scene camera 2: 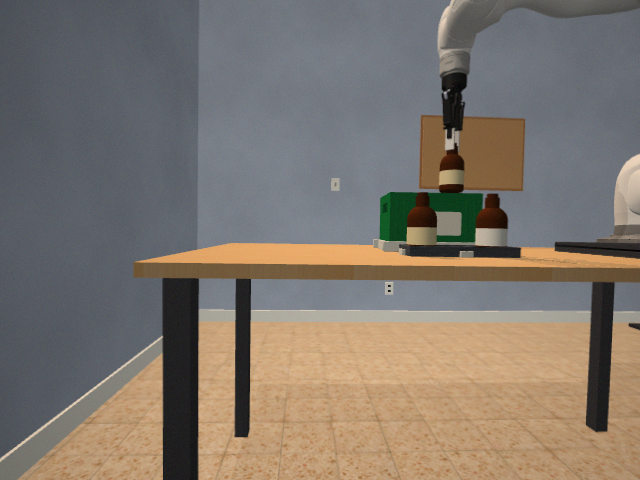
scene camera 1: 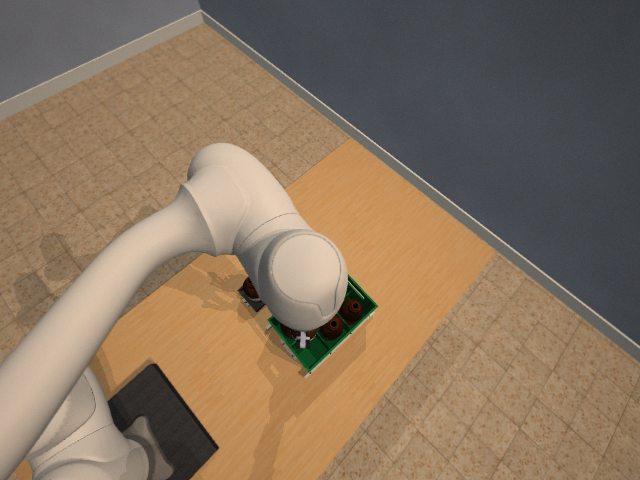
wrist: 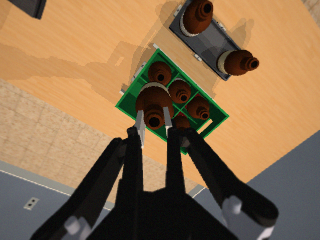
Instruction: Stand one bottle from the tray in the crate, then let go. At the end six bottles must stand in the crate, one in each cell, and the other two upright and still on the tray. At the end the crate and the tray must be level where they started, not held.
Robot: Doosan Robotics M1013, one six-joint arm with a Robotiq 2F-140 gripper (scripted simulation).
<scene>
In view: my gripper (scene camera 2: 452, 150) and a green crate (scene camera 1: 310, 358).
The green crate also shows in the wrist view (wrist: 216, 113). My gripper also shows in the wrist view (wrist: 154, 116).
</scene>
